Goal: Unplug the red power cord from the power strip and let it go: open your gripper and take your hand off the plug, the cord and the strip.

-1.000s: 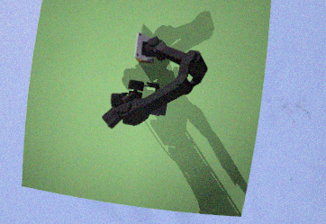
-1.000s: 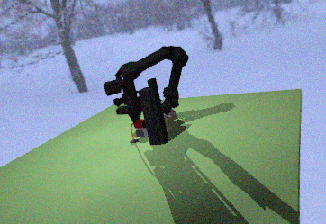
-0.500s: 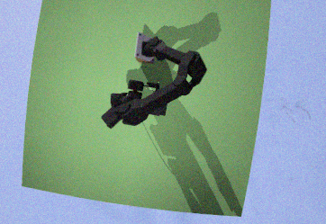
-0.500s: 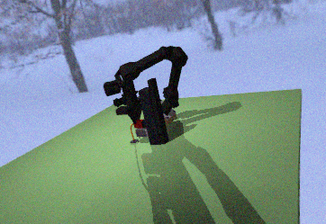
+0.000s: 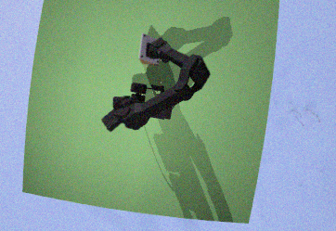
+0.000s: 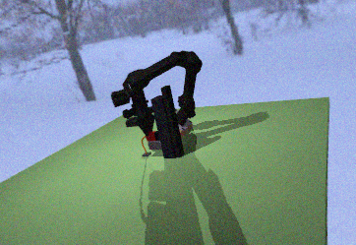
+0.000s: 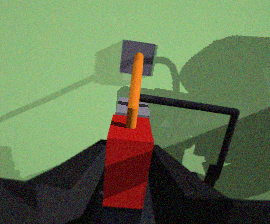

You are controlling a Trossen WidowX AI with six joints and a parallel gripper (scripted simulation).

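My gripper tip is 3 cm to the right of the red plug.
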